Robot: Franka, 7 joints.
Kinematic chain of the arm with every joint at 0, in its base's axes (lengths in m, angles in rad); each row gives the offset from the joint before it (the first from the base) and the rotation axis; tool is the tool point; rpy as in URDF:
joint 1: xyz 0 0 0.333 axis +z
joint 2: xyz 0 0 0 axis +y
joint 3: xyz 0 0 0.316 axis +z
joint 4: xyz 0.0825 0 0 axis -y
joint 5: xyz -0.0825 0 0.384 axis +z
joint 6: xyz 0 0 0 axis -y
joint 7: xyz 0.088 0 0 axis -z
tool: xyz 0 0 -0.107 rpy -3.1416 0 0
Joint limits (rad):
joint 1: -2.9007..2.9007
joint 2: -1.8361..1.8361
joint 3: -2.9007..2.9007
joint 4: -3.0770..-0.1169
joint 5: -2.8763..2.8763
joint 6: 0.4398..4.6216
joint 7: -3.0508..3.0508
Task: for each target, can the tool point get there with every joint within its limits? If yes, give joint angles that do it. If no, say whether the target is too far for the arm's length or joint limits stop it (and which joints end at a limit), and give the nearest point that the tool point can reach.
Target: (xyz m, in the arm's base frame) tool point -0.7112 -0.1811 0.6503
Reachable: yes | joints 0.8991 -0.6708 2.1516 -1.0959 2.1458 2.6776 1.0397
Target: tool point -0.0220 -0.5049 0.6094
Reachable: yes | joints -1.0786 0.0897 -0.2760 -1.8294 1.4757 4.1380 -0.5666
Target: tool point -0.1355 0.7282 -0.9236
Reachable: no: too far | nearest point -0.0893 0.4800 -0.3197 | short by 0.655 m
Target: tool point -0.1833 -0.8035 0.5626
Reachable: yes | joints 1.1149 -1.3771 -1.2092 -0.3838 2.0728 2.4585 0.4754
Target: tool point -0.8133 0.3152 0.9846
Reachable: no: too far | nearest point -0.6408 0.2484 0.8464 | short by 0.231 m
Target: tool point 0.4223 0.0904 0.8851
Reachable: yes | joints -2.0287 -1.3368 0.4964 -1.5326 -1.9556 3.0459 2.0978
